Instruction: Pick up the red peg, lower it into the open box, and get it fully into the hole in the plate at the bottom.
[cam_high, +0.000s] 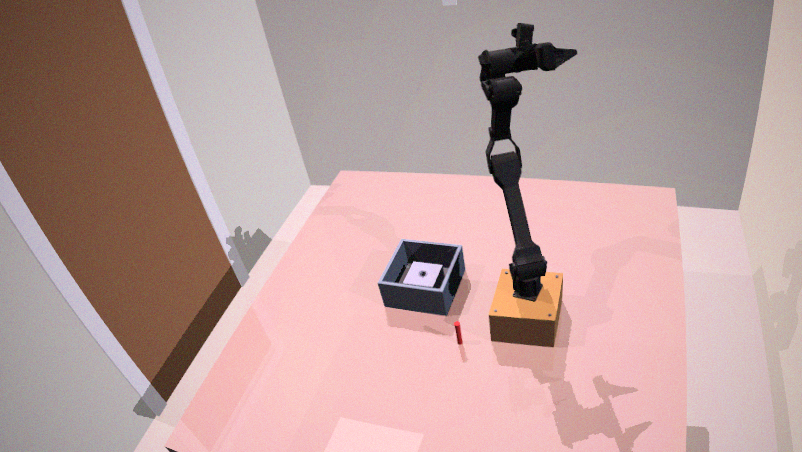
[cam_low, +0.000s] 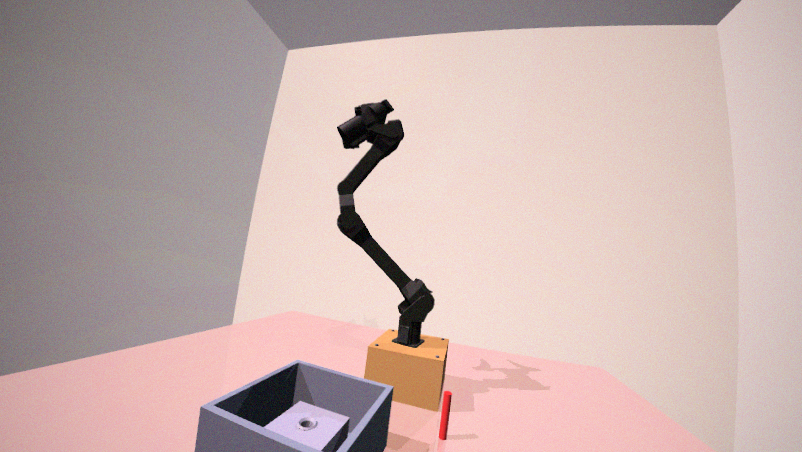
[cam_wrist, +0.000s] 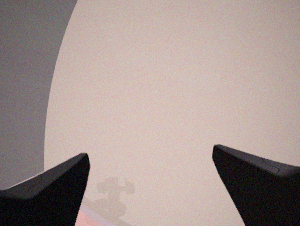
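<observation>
Right now my gripper tip is 20 cm short of the red peg, 38 cm to the right of it and 63 cm above it. The rest, counted from my gripper tip: grey-blue box 38 cm ahead, 23 cm to the left, 64 cm below; pale plate 38 cm ahead, 23 cm to the left, 62 cm below.
</observation>
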